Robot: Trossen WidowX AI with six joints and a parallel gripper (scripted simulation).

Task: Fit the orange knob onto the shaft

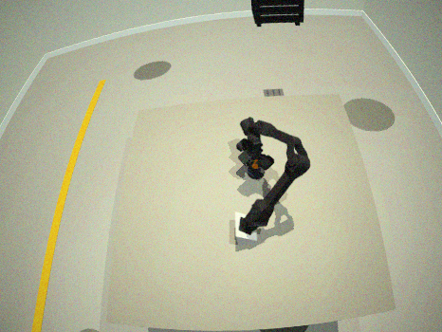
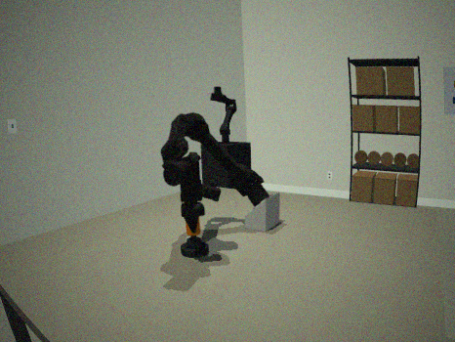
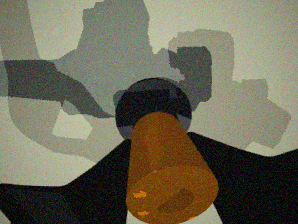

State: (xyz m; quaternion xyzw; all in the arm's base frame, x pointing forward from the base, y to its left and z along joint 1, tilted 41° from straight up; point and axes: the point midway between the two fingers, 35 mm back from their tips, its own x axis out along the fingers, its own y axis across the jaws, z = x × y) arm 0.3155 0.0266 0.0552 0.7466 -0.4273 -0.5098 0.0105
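Right now the orange knob is 20 mm above my gripper tip. The rest, counted from my gripper tip: dark round pedestal: 40 mm below.
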